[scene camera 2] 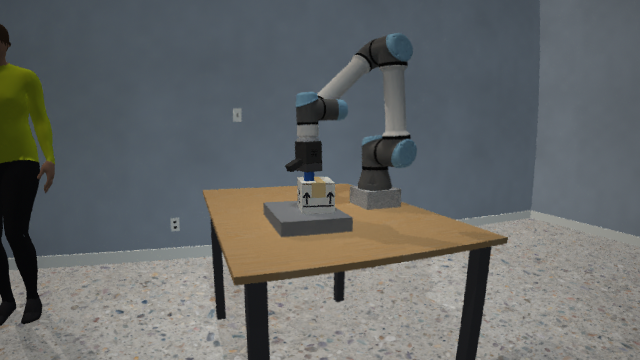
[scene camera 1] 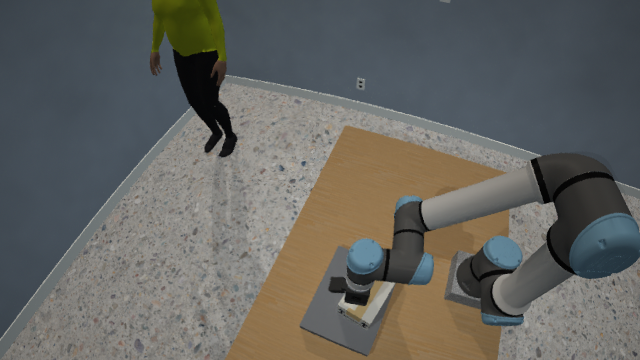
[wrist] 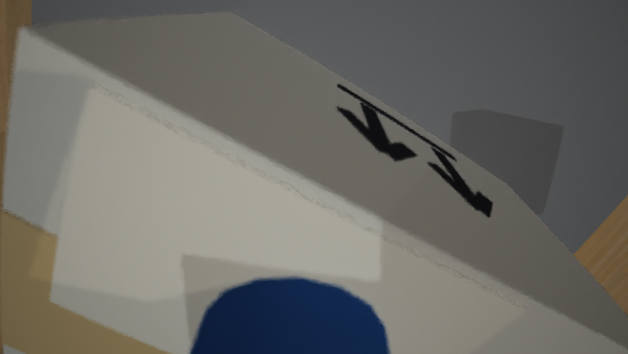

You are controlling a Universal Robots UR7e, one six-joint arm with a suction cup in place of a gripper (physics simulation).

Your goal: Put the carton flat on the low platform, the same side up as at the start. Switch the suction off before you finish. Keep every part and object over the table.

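Places are measured from the arm's base along level axes (x ahead, y left, z up), in metres.
Where they show: hand, its tool point: (scene camera 2: 309, 184) (wrist: 297, 290); arm's base, origin of its link: (scene camera 2: 374, 187) (scene camera 1: 476, 277).
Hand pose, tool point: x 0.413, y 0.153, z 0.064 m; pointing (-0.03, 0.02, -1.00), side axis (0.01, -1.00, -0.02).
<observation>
Each offset is from my tool point to the top centre of the thing. Level surfaces: height alone.
The white carton @(dz +0.013, dx -0.031, dy -0.011 m) (scene camera 1: 378, 306) (scene camera 2: 318, 195) (wrist: 200, 175) with a tan tape strip is upright and level, its black side arrows pointing up. It is over the grey low platform @(dz -0.093, dx +0.009, dy -0.019 m) (scene camera 1: 322, 310) (scene camera 2: 316, 226) (wrist: 400, 45), within its edges in scene camera 1, and its underside appears to rest on the platform's top; a very small gap cannot be ruled out. My gripper, a blue suction cup (scene camera 2: 309, 176) (wrist: 295, 320), points straight down and touches the carton's top off centre, near one edge. In scene camera 1 the cup is hidden under the black tool body.
The wooden table @(dz -0.142 m) (scene camera 1: 380, 165) (scene camera 2: 400, 235) bears the platform near one long edge. The arm's grey base block (scene camera 1: 457, 287) (scene camera 2: 376, 198) stands on the table, across from the platform. A person in a yellow top (scene camera 1: 192, 30) (scene camera 2: 20, 115) stands on the floor away from the table.
</observation>
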